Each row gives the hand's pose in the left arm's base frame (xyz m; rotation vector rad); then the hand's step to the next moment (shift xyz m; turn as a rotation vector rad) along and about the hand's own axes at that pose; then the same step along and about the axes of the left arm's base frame.
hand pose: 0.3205 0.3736 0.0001 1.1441 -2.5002 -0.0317
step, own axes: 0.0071 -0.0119 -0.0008 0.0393 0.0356 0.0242
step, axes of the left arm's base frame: 0.0047 -0.0130 0.0010 -0.0576 -0.0084 -0.0027
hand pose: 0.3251 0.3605 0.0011 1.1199 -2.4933 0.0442
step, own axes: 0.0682 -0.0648 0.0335 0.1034 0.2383 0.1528
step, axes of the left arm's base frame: -0.0055 -0.0987 -0.0139 -0.2873 0.0589 -0.0695
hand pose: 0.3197 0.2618 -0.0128 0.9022 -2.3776 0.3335
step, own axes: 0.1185 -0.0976 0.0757 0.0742 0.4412 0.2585
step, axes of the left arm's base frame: -0.0389 -0.1663 0.0117 -0.4500 0.1811 -0.1780
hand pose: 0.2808 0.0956 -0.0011 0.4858 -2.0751 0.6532
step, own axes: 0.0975 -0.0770 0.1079 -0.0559 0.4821 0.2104
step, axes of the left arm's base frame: -0.0775 -0.1358 0.0513 -0.3728 0.2550 -0.2754
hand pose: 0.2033 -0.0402 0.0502 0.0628 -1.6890 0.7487
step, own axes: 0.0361 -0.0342 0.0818 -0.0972 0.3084 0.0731
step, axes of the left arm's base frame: -0.0656 -0.0556 0.0420 -0.1688 0.1726 -0.2272
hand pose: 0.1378 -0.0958 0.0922 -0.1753 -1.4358 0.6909
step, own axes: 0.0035 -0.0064 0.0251 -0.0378 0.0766 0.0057
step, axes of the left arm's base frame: -0.0217 -0.0105 0.0102 -0.0299 0.0392 -0.0700
